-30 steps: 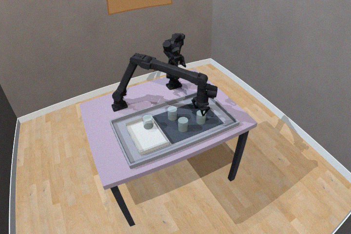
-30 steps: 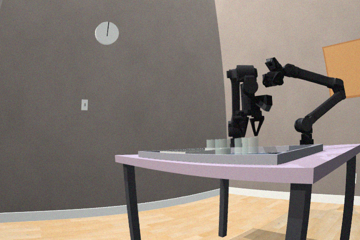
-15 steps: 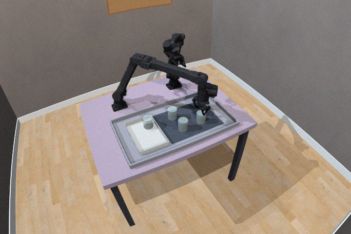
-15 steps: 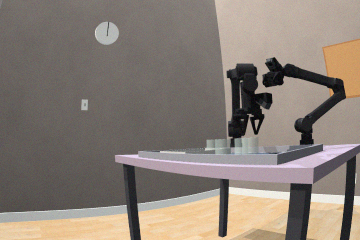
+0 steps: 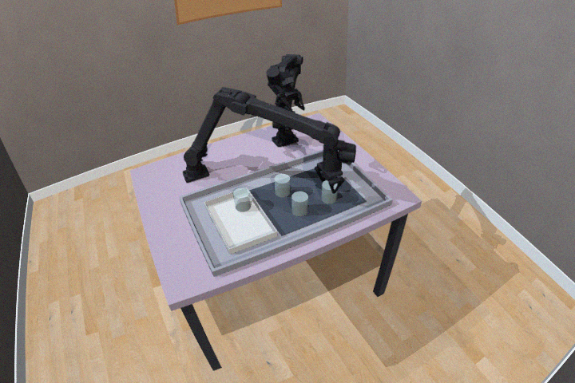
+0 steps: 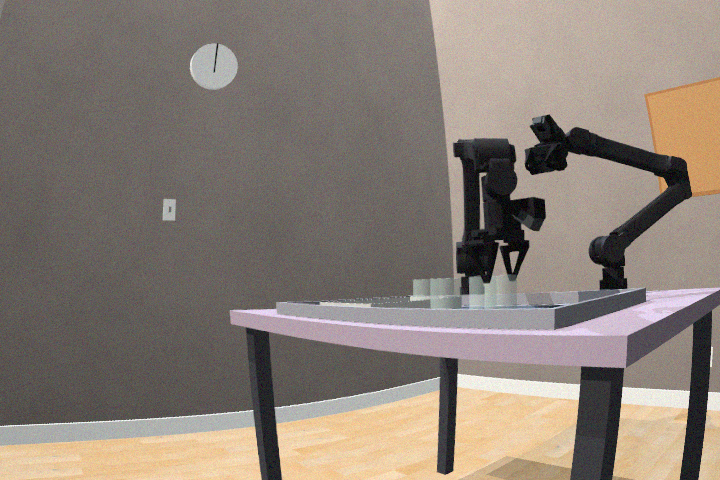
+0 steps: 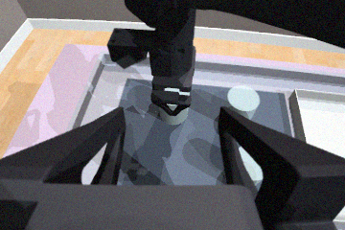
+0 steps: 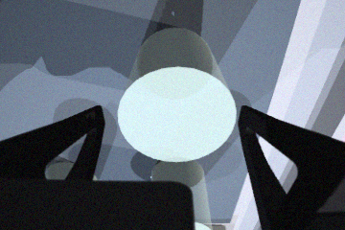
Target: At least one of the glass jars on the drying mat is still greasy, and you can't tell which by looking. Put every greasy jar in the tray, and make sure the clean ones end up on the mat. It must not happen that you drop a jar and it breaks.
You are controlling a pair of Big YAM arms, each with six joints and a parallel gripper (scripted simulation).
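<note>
My right gripper is now 9 cm past the white tray, 38 cm to the left of it and 7 cm above it. From my right hand the other things lie so: dark drying mat (6 cm behind, 6 cm to the right, 7 cm below).
</note>
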